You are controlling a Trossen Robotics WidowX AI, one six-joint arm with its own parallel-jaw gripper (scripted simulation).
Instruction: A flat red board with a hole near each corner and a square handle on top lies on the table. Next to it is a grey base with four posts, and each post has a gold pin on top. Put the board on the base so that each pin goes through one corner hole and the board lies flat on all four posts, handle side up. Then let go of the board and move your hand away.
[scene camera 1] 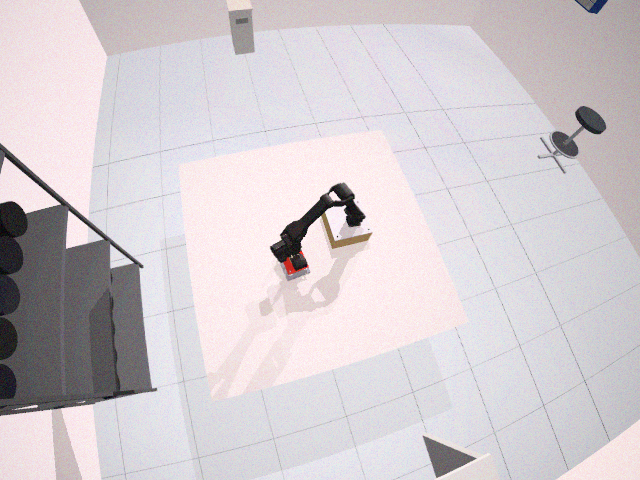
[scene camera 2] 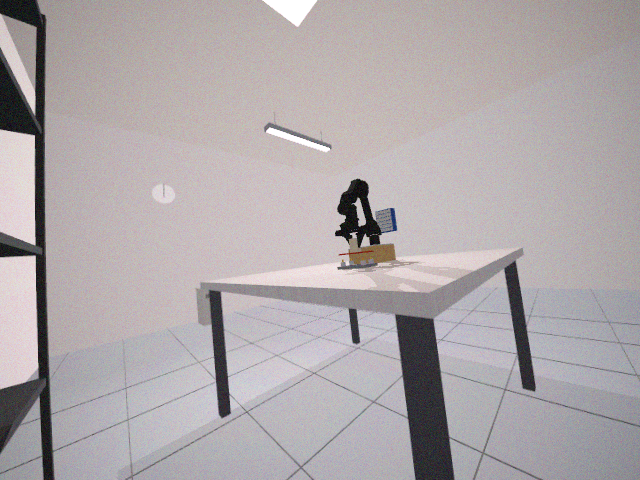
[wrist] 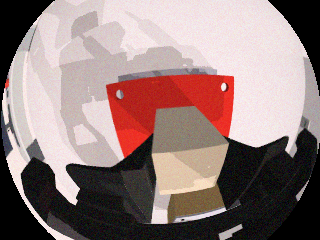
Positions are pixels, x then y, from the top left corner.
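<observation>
There is a red board here, and my gripper (wrist: 179, 135) holds the red board.
</observation>
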